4 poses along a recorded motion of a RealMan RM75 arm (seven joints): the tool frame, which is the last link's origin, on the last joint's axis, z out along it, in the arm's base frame.
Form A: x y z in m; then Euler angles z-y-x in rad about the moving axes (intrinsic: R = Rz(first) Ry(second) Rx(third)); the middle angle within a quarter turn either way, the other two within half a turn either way.
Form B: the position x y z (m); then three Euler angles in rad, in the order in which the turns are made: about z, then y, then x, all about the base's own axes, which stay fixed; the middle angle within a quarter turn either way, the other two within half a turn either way. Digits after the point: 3 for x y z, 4 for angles.
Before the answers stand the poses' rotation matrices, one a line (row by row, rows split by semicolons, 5 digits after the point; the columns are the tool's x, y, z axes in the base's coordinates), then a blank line. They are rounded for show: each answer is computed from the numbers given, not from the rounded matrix.
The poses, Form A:
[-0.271 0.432 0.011 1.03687 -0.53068 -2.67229]
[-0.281 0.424 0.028 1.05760 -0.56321 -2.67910]
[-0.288 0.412 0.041 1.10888 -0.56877 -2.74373]
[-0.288 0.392 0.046 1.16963 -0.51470 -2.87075]
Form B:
0.43892 0.88424 -0.15959; 0.74242 -0.25685 0.61874; 0.50612 -0.39006 -0.76922
0.41513 0.89661 -0.15411; 0.73662 -0.23186 0.63532; 0.53390 -0.37727 -0.75672
0.37550 0.91828 -0.12556; 0.75426 -0.22405 0.61716; 0.53860 -0.32645 -0.77675
0.33990 0.93848 -0.06108; 0.80133 -0.25501 0.54114; 0.49227 -0.23288 -0.83871

[-0.271 0.432 0.011 -1.1100 -0.1603 -2.4642]
[-0.281 0.424 0.028 -1.1372 -0.1547 -2.4432]
[-0.288 0.412 0.041 -1.1826 -0.1259 -2.4702]
[-0.288 0.392 0.046 -1.2233 -0.0611 -2.5686]

